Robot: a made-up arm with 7 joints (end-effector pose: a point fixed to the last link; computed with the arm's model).
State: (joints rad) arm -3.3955 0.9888 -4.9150 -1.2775 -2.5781 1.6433 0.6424
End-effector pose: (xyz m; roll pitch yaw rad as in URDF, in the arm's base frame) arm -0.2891 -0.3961 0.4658 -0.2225 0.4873 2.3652
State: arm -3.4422 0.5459 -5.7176 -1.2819 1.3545 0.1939 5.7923
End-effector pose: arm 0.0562 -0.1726 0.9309 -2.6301 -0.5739 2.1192
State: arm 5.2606 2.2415 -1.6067 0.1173 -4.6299 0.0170 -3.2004
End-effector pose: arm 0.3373 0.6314 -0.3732 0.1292 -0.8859 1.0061
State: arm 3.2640 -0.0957 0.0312 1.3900 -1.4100 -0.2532 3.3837
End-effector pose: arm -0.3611 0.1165 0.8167 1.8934 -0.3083 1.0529
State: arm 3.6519 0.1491 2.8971 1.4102 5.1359 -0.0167 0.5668
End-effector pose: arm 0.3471 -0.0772 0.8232 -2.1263 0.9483 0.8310
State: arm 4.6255 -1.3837 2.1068 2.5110 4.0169 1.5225 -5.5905
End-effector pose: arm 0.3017 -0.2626 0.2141 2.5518 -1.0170 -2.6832
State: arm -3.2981 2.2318 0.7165 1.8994 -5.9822 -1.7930 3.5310
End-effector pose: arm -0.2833 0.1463 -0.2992 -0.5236 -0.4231 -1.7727
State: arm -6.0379 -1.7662 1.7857 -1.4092 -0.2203 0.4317 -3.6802
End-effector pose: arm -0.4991 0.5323 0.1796 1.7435 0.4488 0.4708
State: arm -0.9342 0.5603 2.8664 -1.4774 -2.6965 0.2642 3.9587
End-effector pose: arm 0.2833 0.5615 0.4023 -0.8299 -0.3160 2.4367
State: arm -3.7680 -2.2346 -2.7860 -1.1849 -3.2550 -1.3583 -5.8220
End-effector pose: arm 0.5280 0.5096 -0.0499 -0.5220 -0.5035 1.5676
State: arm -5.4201 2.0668 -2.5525 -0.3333 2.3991 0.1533 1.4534
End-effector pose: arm 0.4078 -0.5947 -0.3446 0.6539 0.0735 -2.7823
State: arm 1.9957 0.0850 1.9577 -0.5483 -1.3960 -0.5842 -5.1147
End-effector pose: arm 0.1831 -0.1665 1.0422 -2.8305 -0.7667 2.6343
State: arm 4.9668 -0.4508 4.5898 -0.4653 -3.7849 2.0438 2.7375
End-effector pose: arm 0.1422 -0.2296 0.8488 1.1069 -0.4636 -0.4423
